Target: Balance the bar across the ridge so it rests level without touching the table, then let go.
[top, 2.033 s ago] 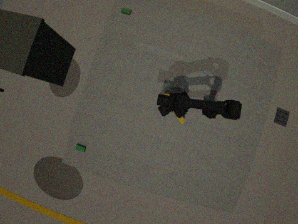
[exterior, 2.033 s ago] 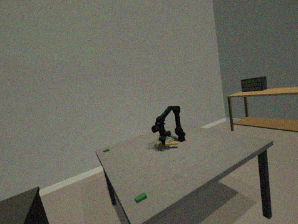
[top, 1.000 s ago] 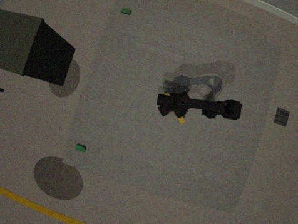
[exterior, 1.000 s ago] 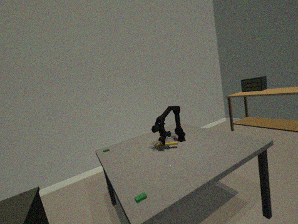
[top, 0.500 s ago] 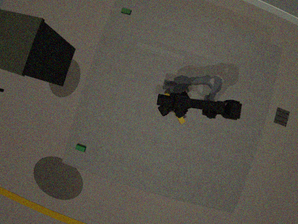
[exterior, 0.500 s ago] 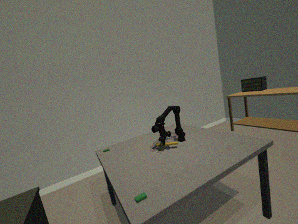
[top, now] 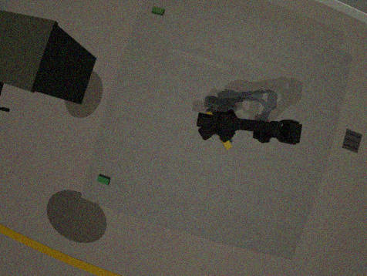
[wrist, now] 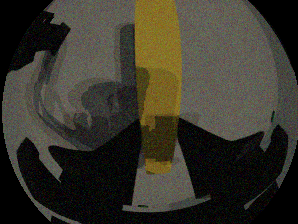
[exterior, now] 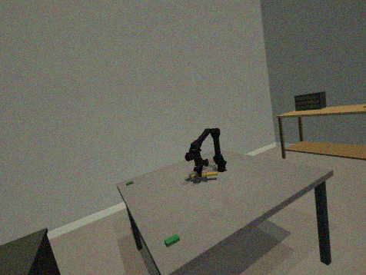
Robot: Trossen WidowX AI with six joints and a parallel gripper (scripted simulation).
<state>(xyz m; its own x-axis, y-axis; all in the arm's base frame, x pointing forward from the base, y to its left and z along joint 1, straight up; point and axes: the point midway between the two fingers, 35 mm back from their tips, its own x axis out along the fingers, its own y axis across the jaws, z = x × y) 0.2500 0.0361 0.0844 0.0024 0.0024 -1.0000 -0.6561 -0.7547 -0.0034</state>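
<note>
The yellow bar is 2 cm to the left of my gripper tip and 2 cm behind it.
</note>
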